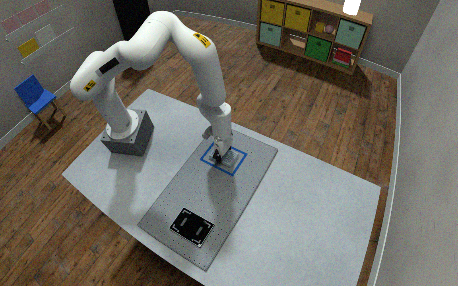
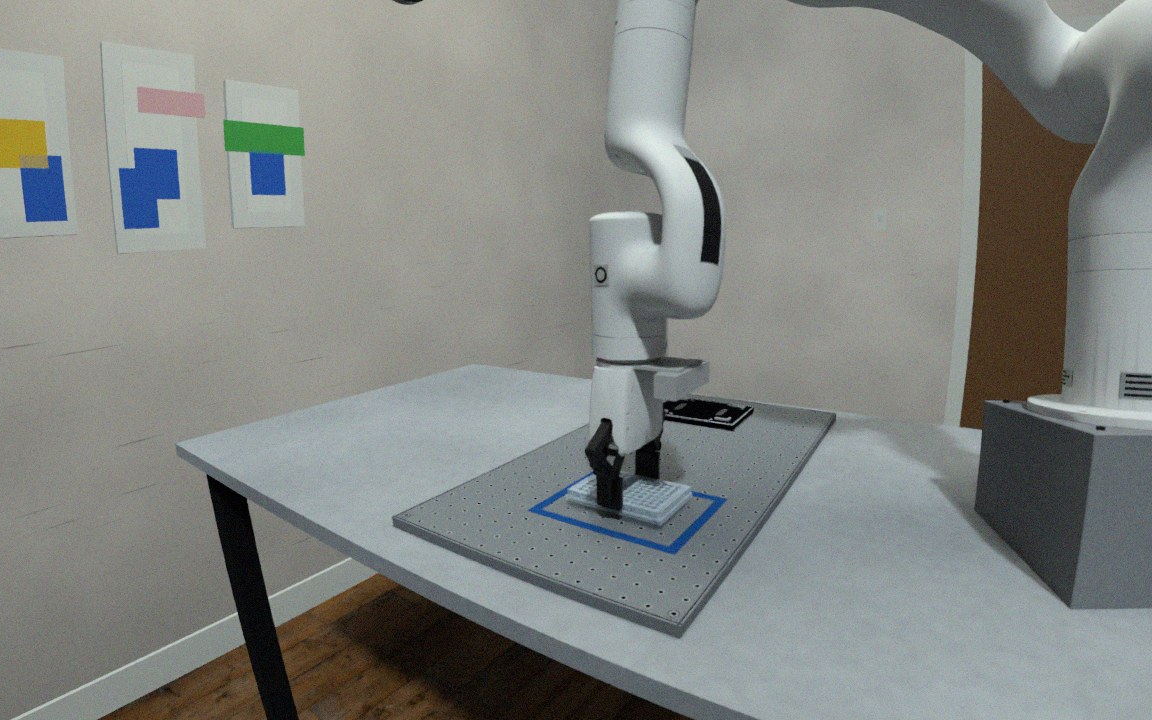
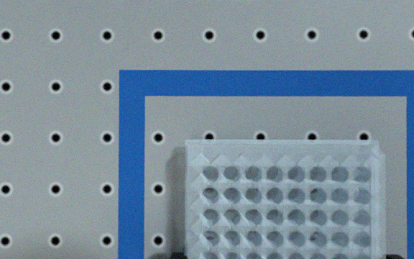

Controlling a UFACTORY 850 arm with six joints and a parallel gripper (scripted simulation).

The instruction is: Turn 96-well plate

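Right now my hand is 10 mm above the 96-well plate. The rest, counted from my hand: black plate nest N1: 20 mm ahead, 390 mm to the right, 20 mm below.
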